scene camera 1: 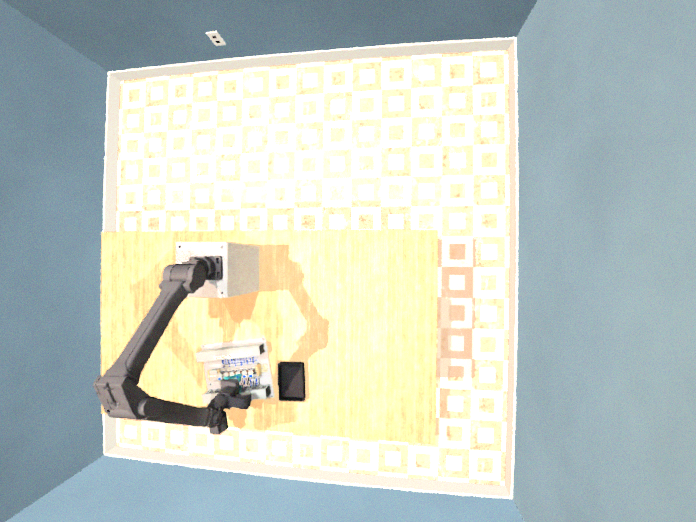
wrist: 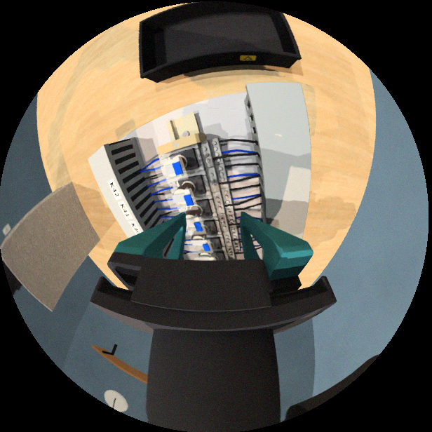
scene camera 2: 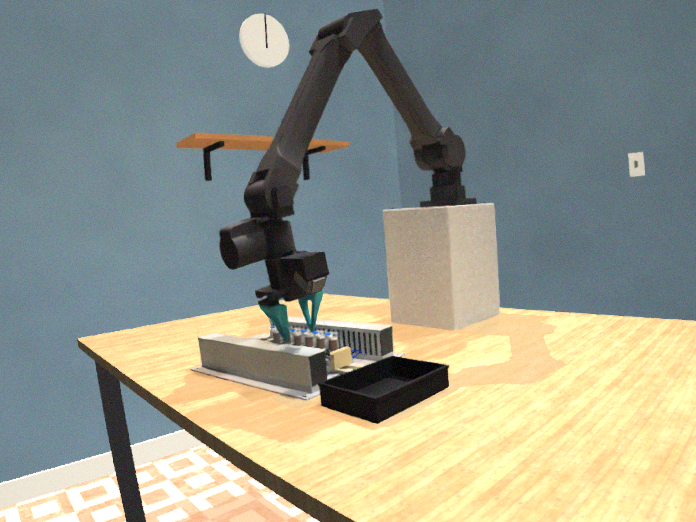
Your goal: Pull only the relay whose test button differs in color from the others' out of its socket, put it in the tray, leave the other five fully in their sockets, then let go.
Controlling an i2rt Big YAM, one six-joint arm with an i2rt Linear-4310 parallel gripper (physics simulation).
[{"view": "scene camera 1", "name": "baseplate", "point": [265,378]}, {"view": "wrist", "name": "my gripper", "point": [212,217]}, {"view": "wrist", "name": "baseplate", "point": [224,116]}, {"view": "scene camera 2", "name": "my gripper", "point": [300,336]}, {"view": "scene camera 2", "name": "baseplate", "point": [294,393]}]
